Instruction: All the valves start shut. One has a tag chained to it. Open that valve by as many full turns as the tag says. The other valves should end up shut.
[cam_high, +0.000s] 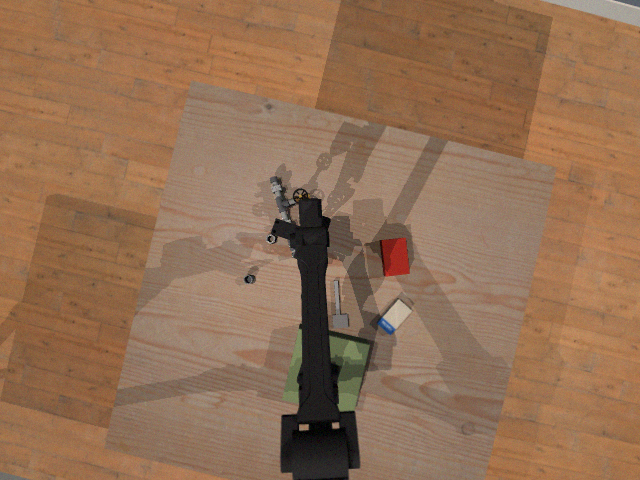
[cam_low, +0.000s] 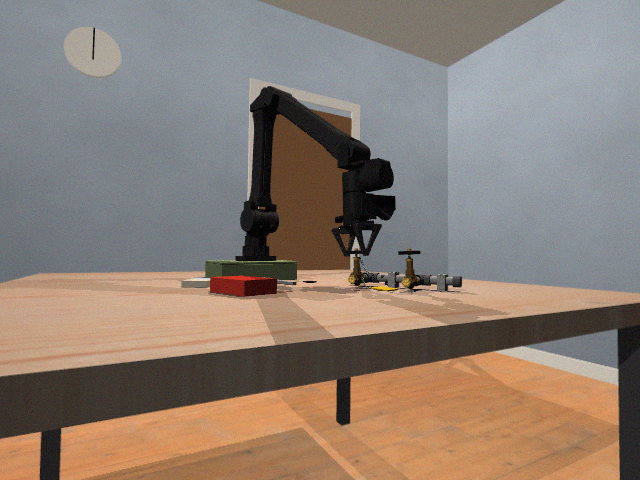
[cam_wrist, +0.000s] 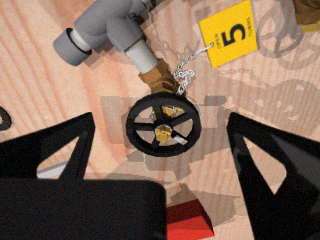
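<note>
Now: the yellow tag 6 cm ahead of my hand, 4 cm to the left of it and 8 cm below it. Round my hand: grey tool 20 cm behind, 16 cm to the right, 8 cm below; red block 2 cm ahead, 28 cm to the right, 7 cm below.
</note>
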